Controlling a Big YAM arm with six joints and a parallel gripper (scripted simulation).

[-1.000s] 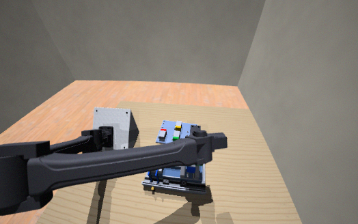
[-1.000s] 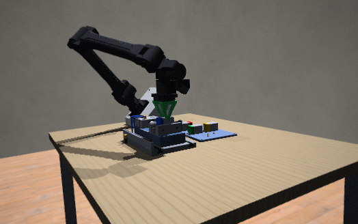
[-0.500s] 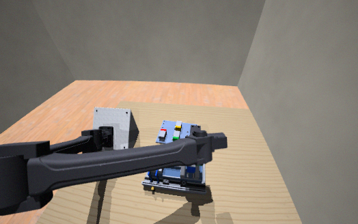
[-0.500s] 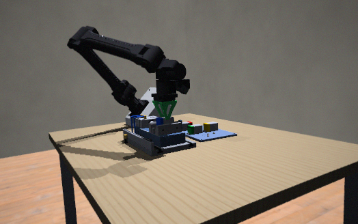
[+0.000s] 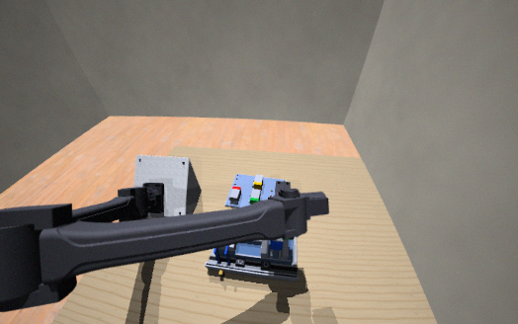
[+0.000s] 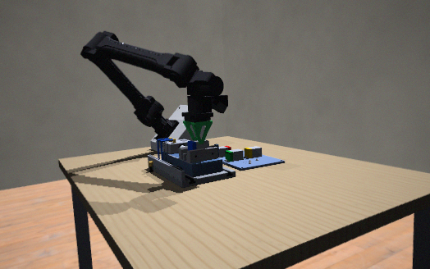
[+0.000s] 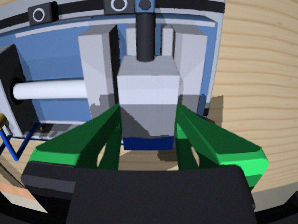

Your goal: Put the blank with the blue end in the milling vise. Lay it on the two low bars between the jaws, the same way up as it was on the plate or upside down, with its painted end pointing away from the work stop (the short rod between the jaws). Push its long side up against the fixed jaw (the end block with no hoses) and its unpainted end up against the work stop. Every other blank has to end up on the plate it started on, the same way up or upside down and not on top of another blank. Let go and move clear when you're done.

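The blue-ended blank lies 20 mm below my hand. From my hand the other things lie so: dark work stop rod 50 mm to the left, 30 mm below; green-ended blank 80 mm behind, 210 mm to the left, 90 mm below; vise 70 mm behind, 10 mm to the left, 80 mm below.
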